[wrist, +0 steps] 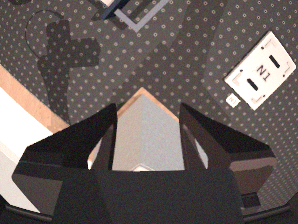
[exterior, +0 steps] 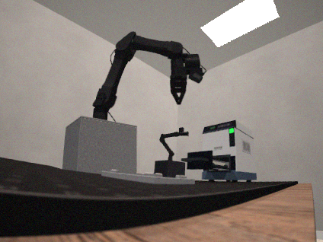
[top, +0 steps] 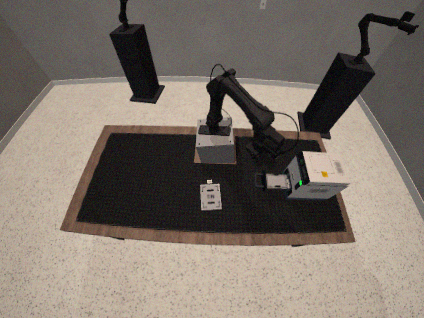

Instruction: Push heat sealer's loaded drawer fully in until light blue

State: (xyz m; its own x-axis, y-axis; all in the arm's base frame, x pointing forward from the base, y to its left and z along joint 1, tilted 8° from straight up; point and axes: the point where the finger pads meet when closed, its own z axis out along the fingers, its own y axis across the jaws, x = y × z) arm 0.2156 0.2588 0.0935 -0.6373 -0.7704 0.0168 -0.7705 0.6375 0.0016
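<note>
The sealer drawer is 240 mm below my hand, 170 mm to the left of it and 10 mm ahead of it.
</note>
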